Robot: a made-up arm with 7 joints.
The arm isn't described. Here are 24 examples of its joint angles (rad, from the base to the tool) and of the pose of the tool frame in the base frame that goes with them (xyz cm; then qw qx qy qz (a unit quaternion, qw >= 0)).
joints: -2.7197 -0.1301 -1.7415 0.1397 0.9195 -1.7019 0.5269
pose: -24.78 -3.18 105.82 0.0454 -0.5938 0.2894 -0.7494
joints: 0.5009 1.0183 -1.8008 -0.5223 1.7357 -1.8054 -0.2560
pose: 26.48 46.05 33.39 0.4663 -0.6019 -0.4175 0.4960
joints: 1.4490 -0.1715 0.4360 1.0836 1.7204 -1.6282 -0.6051
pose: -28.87 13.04 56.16 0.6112 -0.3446 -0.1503 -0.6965
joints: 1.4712 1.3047 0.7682 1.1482 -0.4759 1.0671 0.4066
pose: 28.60 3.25 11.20 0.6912 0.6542 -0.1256 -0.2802
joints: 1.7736 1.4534 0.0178 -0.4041 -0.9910 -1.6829 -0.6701
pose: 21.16 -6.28 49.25 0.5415 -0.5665 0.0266 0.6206
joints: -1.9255 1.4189 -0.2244 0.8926 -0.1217 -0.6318 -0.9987
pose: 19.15 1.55 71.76 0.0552 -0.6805 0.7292 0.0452
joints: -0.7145 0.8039 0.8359 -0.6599 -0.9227 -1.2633 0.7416
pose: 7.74 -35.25 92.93 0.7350 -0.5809 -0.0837 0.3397
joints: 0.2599 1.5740 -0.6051 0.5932 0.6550 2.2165 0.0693
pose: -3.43 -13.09 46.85 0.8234 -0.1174 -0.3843 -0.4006
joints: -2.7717 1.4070 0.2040 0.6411 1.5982 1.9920 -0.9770
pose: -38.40 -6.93 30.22 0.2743 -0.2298 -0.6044 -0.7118
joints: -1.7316 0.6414 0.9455 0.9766 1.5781 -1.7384 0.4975
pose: -10.28 3.84 47.97 0.6599 -0.0883 0.4631 0.5851
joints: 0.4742 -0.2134 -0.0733 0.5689 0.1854 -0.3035 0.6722
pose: 15.78 8.96 35.37 0.5158 0.5269 -0.5725 -0.3585
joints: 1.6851 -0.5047 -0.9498 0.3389 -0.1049 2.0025 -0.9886
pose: -10.74 -21.10 56.85 0.7852 0.0045 -0.6176 0.0461
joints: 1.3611 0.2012 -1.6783 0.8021 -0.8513 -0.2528 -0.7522
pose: -14.11 36.28 14.61 0.4929 0.6165 -0.5758 -0.2132
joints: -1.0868 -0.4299 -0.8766 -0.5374 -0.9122 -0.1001 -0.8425
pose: 20.26 -13.31 58.55 0.3535 0.4858 -0.7273 0.3319
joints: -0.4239 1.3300 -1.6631 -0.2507 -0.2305 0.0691 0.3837
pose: 29.86 -7.36 39.18 0.7490 -0.2373 0.5973 -0.1607
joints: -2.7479 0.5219 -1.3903 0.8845 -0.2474 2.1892 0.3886
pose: 15.93 13.28 82.47 0.7046 0.5768 -0.1066 0.3993
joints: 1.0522 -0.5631 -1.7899 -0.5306 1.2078 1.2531 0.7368
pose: 11.58 20.83 0.12 0.4206 0.8229 -0.3730 0.0821
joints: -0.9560 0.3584 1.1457 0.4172 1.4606 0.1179 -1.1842
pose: -26.05 4.72 111.53 0.4051 -0.3016 0.4589 -0.7310
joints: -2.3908 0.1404 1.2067 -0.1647 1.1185 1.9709 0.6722
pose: -38.91 1.57 79.04 0.6081 -0.0071 -0.7557 -0.2431
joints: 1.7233 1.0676 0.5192 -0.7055 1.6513 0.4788 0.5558
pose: -16.85 -12.52 50.58 0.2197 -0.0879 0.8275 -0.5092
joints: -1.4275 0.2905 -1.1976 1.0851 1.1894 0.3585 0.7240
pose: 17.59 -27.13 48.39 0.5526 0.1549 0.8054 0.1486
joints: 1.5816 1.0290 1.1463 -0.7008 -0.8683 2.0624 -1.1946
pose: 8.67 -40.89 4.23 0.7929 -0.2837 0.5265 -0.1169
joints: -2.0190 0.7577 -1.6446 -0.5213 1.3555 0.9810 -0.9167
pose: 17.25 -53.80 84.49 0.1049 -0.2293 0.9428 0.2180
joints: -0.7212 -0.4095 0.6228 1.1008 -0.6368 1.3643 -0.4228
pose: 22.46 34.29 89.47 0.5448 -0.5038 -0.5524 0.3799
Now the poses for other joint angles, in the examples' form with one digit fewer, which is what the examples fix.
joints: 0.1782 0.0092 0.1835 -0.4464 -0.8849 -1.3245 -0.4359
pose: 12.5 29.4 73.4 0.060 0.907 0.145 -0.391
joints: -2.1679 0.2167 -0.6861 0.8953 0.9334 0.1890 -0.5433
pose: 14.5 -27.8 50.6 0.459 -0.135 0.766 0.431
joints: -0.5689 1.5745 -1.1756 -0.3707 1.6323 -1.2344 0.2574
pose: 42.0 24.4 68.6 0.506 -0.678 -0.338 0.413
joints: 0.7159 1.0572 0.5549 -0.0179 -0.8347 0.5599 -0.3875
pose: 12.0 -16.1 21.8 0.447 0.444 -0.202 -0.750
